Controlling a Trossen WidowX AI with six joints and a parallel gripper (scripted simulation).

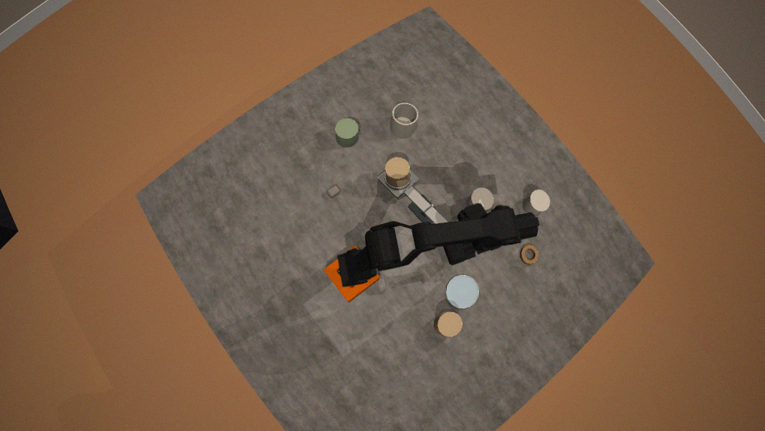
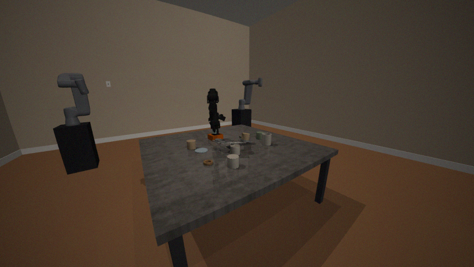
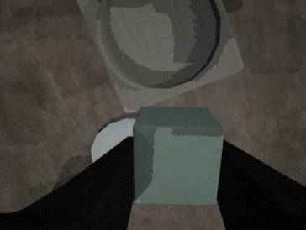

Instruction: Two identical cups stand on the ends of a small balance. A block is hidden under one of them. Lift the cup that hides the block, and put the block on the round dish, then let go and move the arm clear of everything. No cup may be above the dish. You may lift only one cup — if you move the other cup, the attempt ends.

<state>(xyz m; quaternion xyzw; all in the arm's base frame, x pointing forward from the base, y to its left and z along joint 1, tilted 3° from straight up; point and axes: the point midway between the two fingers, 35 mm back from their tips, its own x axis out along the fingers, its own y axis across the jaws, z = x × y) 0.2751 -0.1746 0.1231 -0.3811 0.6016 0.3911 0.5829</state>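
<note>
My gripper tip is 150 mm above the pale blue round dish, 80 mm to the left of it and 70 mm past it. From my gripper tip the other things lie so: teal block (10 mm above); then tan cup (320 mm to the left, 90 mm below, 20 mm ahead); then small balance (170 mm to the left, 110 mm below, 20 mm ahead).
</note>
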